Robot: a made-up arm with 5 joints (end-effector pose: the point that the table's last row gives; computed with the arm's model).
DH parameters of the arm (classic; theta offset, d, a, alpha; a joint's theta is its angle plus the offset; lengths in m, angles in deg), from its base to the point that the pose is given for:
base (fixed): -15.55 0 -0.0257 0
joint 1: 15.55 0.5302 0.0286 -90
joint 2: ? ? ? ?
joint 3: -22.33 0 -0.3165 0
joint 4: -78.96 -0.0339 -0.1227 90
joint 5: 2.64 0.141 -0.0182 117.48
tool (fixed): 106.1 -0.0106 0 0
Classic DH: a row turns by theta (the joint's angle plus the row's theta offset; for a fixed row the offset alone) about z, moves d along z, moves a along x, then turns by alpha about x.
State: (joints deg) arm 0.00 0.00 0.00 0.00 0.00
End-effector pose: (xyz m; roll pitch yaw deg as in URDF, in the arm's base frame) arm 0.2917 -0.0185 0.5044 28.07 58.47 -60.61
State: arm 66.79 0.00 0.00 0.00 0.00
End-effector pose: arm 0.1233 0.2878 0.5044 28.07 58.47 6.18
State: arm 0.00 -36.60 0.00 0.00 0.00
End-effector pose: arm 0.2504 -0.0185 0.6811 65.89 32.09 -32.54
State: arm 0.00 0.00 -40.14 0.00 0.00
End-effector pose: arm 0.5385 -0.0185 0.7421 68.07 29.09 -31.43
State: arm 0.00 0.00 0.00 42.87 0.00
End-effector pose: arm 0.1547 -0.0185 0.4472 -52.48 53.06 -130.69
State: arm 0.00 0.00 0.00 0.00 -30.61
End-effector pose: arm 0.2848 -0.0102 0.5044 28.07 58.47 -30.00
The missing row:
joint 2: -78.71 0 0.4392 0
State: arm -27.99 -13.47 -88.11 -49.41 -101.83
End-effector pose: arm 0.2127 -0.1390 1.2720 -86.55 -69.42 50.63
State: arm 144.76 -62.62 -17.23 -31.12 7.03
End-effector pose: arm -0.0802 0.0800 0.9946 110.44 -29.39 111.04
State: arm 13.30 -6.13 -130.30 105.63 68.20
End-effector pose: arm 0.4059 0.0594 1.1796 94.31 64.16 -55.88
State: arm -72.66 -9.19 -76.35 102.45 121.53
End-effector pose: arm 0.0521 -0.4214 0.8308 28.90 41.57 105.84
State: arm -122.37 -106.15 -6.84 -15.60 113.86
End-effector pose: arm -0.0121 0.1284 0.8572 -156.29 -7.17 -125.28
